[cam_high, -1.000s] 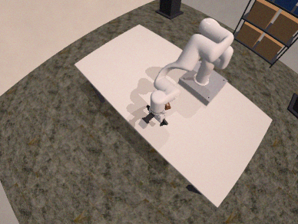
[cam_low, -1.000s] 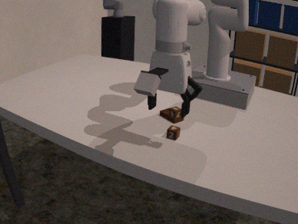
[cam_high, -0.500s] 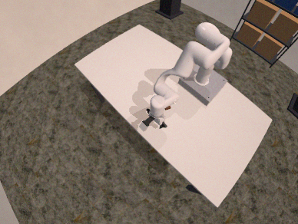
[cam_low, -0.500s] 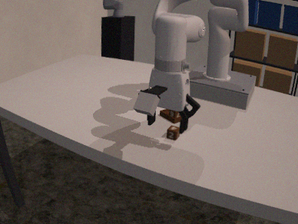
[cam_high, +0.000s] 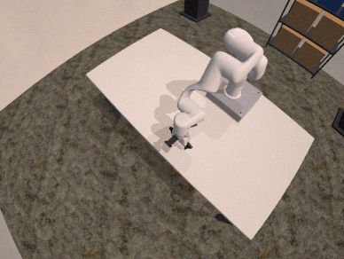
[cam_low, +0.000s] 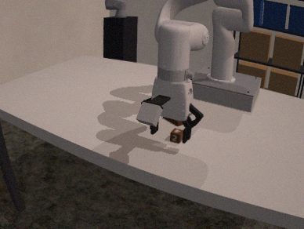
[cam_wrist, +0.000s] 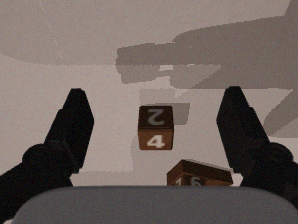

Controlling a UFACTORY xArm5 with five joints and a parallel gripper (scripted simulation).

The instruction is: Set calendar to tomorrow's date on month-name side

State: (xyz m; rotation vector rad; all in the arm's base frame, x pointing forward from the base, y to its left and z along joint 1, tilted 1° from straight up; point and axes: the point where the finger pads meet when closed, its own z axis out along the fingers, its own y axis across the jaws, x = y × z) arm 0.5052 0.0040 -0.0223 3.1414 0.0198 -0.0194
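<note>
Right now my hand is 5 cm past the brown wooden cube and 3 cm above it. From my hand the other things lie so: tray 17 cm behind, 6 cm to the right, 4 cm below.
</note>
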